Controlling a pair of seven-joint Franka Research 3 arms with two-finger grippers.
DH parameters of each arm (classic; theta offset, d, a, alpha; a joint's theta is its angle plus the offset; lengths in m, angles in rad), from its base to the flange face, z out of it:
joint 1: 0 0.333 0 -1.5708
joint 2: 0 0 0 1.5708
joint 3: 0 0.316 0.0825 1.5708
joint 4: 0 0 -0.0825 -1.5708
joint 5: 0 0.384 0 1.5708
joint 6: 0 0 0.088 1.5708
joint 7: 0 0.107 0 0
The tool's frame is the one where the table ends.
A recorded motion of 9 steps. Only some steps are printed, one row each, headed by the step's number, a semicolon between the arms.
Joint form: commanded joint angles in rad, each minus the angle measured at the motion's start. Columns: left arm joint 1, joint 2, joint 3, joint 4, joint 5, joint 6, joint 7; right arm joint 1, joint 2, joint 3, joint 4, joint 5, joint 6, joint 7.
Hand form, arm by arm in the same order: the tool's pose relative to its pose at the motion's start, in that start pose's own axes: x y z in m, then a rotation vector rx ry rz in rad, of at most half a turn. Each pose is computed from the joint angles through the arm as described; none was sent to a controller.
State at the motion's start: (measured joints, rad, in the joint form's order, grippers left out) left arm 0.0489 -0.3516 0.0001 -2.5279 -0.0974 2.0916 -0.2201; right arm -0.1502 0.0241 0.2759 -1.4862 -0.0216 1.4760 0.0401
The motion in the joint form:
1: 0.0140 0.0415 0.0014 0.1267 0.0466 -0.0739 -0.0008; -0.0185 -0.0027 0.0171 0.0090 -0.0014 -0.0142 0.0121
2: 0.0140 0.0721 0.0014 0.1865 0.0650 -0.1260 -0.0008; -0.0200 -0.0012 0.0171 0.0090 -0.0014 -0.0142 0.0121
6: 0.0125 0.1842 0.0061 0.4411 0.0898 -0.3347 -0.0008; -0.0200 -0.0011 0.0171 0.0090 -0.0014 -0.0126 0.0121
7: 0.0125 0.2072 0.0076 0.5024 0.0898 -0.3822 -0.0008; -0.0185 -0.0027 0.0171 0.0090 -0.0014 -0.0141 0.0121
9: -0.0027 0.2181 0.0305 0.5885 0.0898 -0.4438 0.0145; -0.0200 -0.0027 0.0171 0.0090 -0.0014 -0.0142 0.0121
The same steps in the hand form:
1: 0.0240 0.0009 -0.0358 0.0331 0.0197 0.0112; -0.0025 0.0010 -0.0044 -0.0018 -0.0024 0.0139
2: 0.0335 0.0033 -0.0463 0.0543 0.0009 0.0193; -0.0020 0.0020 -0.0036 -0.0014 -0.0039 0.0154
6: 0.0682 0.0136 -0.0982 0.0907 -0.0587 0.0244; -0.0018 0.0020 -0.0037 -0.0013 -0.0024 0.0154
7: 0.0748 0.0157 -0.1124 0.0925 -0.0676 0.0229; -0.0025 0.0010 -0.0044 -0.0018 -0.0023 0.0139
9: 0.0796 0.0151 -0.1431 0.0850 -0.0557 0.0321; -0.0025 0.0019 -0.0043 -0.0018 -0.0025 0.0154

